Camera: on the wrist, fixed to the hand. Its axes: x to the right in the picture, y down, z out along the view.
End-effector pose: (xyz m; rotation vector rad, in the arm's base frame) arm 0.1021 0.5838 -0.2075 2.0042 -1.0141 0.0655
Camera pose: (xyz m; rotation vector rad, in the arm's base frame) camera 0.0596 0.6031 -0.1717 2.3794 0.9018 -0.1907
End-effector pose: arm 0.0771 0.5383 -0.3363 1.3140 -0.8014 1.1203
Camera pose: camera 0.0213 0.5520 -0.3488 1.3597 0.6788 0.2099
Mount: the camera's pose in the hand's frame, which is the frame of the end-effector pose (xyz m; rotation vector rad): -0.0264 0.0472 -0.0230 0.2934 0.4083 -1.4982
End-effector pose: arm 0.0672 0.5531 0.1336 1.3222 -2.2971 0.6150
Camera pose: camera 0.0411 0.6056 0.1298 2.2358 -0.4929 0.5377
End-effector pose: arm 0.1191 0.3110 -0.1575 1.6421 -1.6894 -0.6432
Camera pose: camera 0.1049 0.3435 -0.1106 2.8586 -0.0048 -0.5971
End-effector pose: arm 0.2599 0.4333 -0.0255 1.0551 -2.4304 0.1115
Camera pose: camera 0.2512 0.4898 -0.0121 2.3636 -0.8341 0.1415
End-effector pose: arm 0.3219 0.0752 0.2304 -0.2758 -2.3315 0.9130
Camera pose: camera 0.3555 0.1122 0.1995 1.1416 -1.3514 0.3068
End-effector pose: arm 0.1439 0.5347 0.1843 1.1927 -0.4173 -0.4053
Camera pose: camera 0.1370 0.5815 0.2192 1.6733 0.9056 -1.3618
